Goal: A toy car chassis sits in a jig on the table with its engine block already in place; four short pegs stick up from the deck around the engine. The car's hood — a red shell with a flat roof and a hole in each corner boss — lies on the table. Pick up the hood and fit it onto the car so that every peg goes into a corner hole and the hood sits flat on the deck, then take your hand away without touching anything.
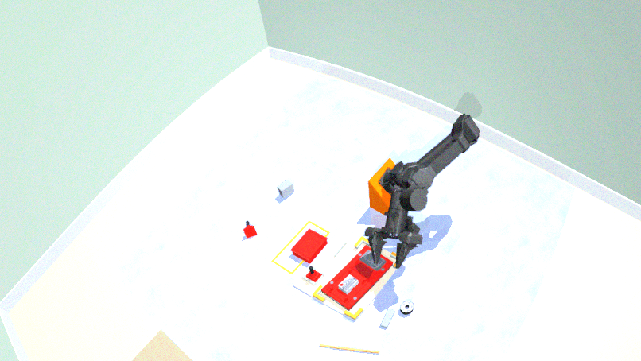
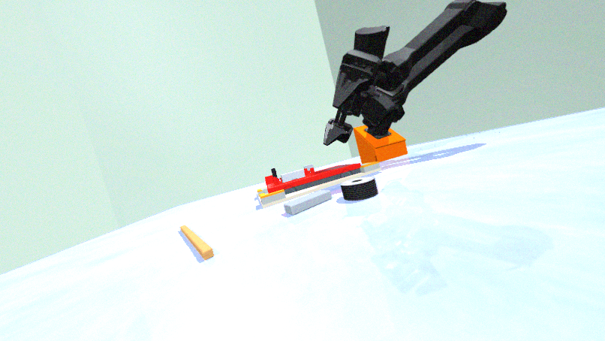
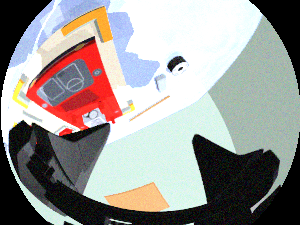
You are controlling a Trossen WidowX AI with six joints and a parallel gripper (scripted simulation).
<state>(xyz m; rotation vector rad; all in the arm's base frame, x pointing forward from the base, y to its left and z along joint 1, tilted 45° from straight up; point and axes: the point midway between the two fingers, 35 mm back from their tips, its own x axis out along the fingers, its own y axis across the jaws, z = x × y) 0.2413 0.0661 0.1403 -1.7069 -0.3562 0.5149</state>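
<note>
The red hood is 10 mm ahead of my gripper tip, 270 mm to the right of it and 90 mm below it. The rest, counted from my gripper tip: black wheel 50 mm ahead, 110 mm to the left, 100 mm below; wooden stick 240 mm ahead, 40 mm to the left, 100 mm below; grey engine block 70 mm ahead, 80 mm to the right, 80 mm below.
</note>
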